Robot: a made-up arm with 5 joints.
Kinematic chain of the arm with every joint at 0, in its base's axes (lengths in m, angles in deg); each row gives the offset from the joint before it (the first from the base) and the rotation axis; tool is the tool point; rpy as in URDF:
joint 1: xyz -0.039 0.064 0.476 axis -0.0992 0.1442 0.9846
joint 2: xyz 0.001 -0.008 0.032 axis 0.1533 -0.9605 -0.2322
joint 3: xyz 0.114 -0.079 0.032 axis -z
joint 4: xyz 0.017 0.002 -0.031 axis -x
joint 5: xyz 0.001 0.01 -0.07 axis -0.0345 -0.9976 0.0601
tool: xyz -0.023 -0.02 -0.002 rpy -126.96 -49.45 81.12
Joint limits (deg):
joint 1: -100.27..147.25
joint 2: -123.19..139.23
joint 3: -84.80..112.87
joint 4: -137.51..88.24
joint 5: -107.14..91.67
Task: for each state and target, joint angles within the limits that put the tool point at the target. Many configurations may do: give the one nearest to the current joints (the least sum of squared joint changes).
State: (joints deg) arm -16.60 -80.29 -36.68 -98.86 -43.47
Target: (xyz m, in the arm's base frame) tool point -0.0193 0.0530 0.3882
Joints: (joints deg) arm -6.15 -88.91 8.77 -105.15 -30.35
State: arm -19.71 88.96 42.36 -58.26 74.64
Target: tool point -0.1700 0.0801 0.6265
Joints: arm -66.52 115.73 27.43 -89.74 74.23
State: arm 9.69 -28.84 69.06 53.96 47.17
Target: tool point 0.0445 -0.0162 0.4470
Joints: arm 28.96 -24.39 73.15 46.62 43.62
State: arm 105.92 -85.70 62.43 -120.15 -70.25
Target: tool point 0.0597 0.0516 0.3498
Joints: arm 136.04 -121.76 81.65 -102.40 -79.81
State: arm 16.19 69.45 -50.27 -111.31 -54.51
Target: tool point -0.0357 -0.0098 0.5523
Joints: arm 3.63 81.00 -55.97 -107.34 -37.88
